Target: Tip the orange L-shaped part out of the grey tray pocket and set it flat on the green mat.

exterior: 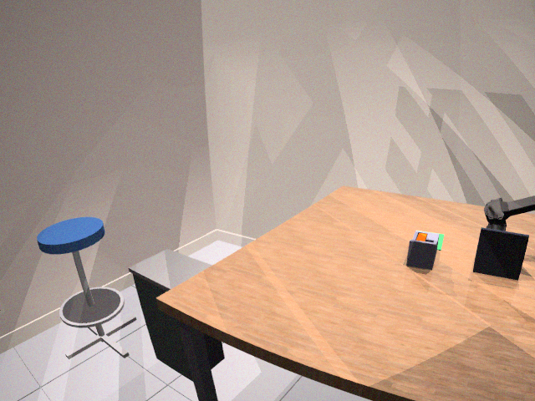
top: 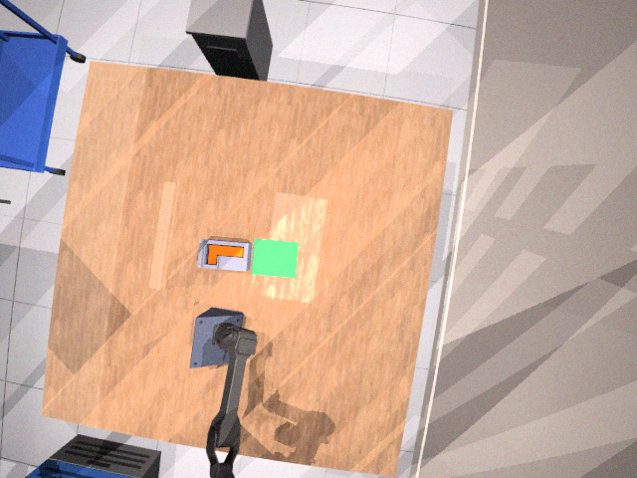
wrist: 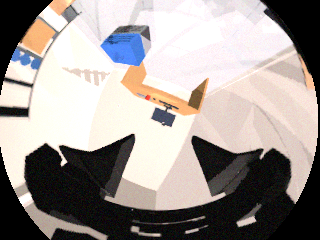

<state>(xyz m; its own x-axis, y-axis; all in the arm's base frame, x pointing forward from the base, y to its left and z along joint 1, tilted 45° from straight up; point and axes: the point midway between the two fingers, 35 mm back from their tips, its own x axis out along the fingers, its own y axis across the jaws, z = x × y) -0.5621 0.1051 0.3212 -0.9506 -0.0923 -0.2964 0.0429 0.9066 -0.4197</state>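
The orange L-shaped part is 84 cm ahead of my gripper tip, 19 cm to the left of it and 32 cm below it. From my gripper tip the other things lie so: green mat 85 cm ahead, 3 cm to the left, 39 cm below.
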